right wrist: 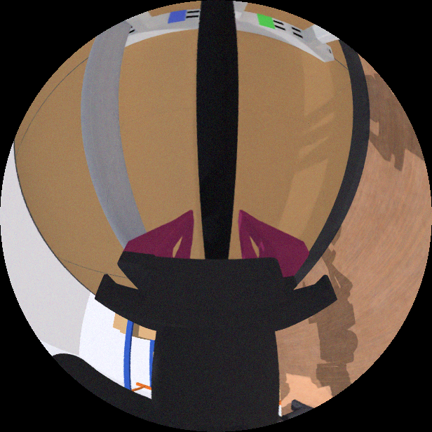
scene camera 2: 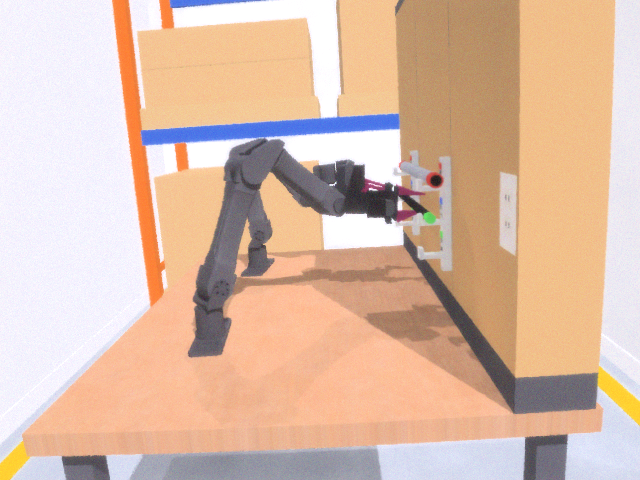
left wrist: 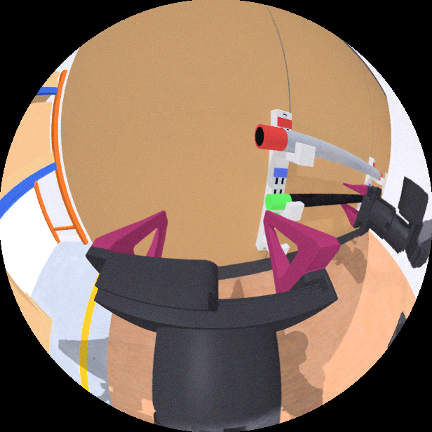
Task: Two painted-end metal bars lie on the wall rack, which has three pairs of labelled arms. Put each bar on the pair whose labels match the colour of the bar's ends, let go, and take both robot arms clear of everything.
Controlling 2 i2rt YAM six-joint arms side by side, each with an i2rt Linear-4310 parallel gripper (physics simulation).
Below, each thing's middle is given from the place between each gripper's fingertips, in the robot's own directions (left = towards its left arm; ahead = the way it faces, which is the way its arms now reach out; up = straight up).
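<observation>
White outlet plate [scene camera 2: 508,181]: 120 mm ahead of my left hand, 880 mm to the right of it, 50 mm above it.
From my right hand, the plate: 40 mm ahead, 580 mm to the right, 60 mm above.
</observation>
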